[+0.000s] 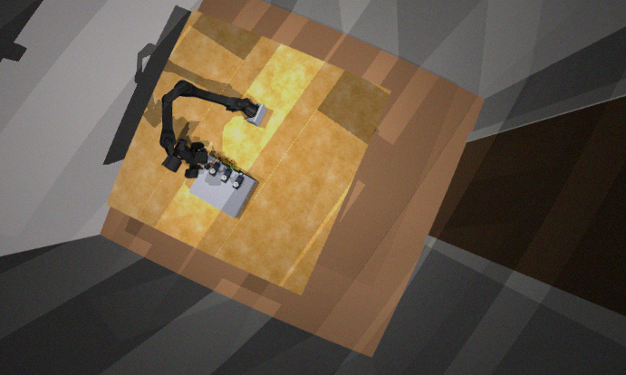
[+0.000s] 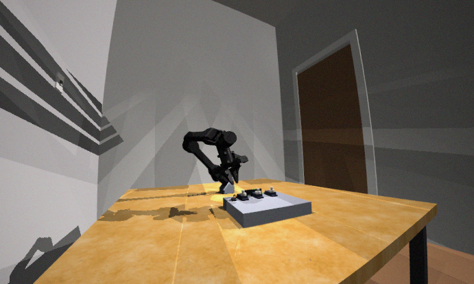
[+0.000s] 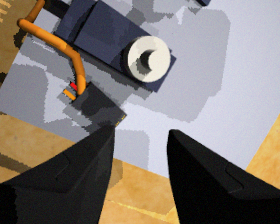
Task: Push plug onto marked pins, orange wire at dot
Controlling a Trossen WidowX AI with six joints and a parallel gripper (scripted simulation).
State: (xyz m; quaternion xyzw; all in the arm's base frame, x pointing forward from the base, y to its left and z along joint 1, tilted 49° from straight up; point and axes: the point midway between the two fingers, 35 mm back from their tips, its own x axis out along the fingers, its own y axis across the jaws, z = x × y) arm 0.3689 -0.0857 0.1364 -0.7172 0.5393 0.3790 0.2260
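Right now the green band is 130 mm to the left of my gripper tip, 40 mm below it and 40 mm behind it. From my gripper tip the other things lie so: servo: 110 mm to the left, 70 mm below, 10 mm ahead; grey printed holder: 120 mm ahead, 90 mm to the left, 90 mm below.
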